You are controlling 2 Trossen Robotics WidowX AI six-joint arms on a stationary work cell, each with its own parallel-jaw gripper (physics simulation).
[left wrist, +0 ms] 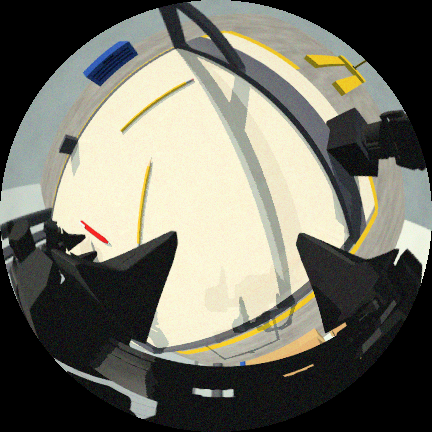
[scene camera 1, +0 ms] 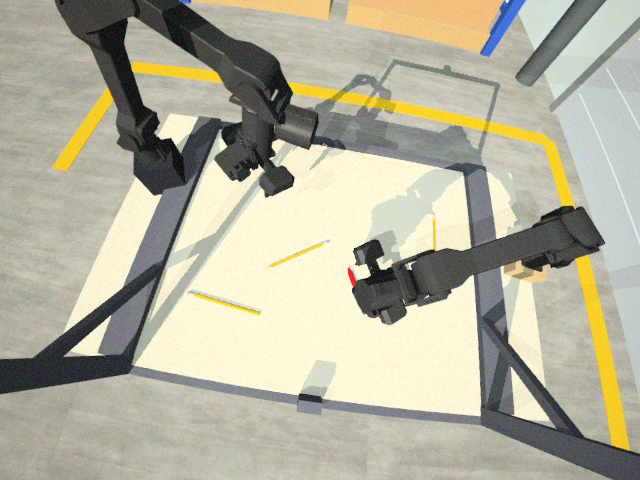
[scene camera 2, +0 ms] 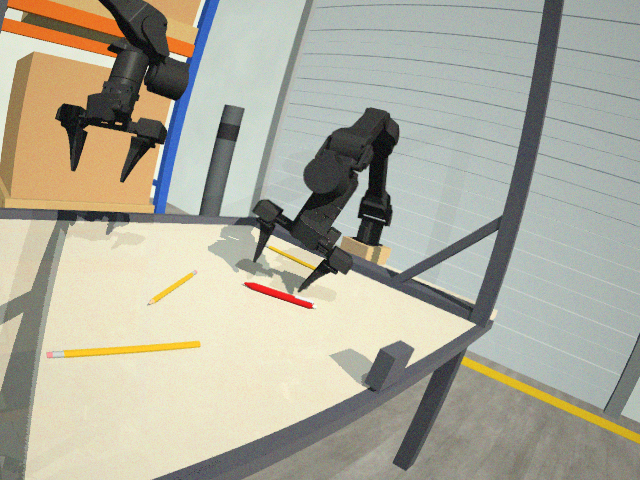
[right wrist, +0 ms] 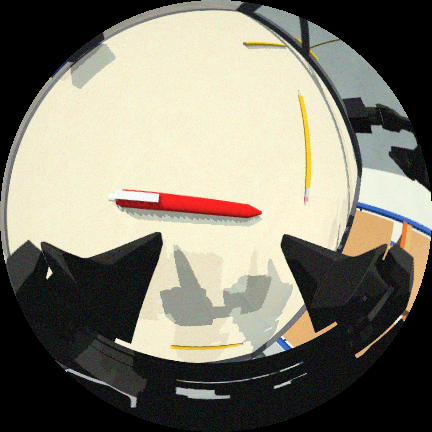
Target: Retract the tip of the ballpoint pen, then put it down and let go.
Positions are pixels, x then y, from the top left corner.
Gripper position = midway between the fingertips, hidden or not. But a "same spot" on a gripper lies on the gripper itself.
Labels:
my right gripper: left wrist 90,243; scene camera 1 363,280; scene camera 2; right wrist
same spot on my right gripper: (scene camera 2: pixel 266 228) = (right wrist: pixel 368 250)
same spot on dark frame: (right wrist: pixel 289 38) = (scene camera 1: pixel 151 293)

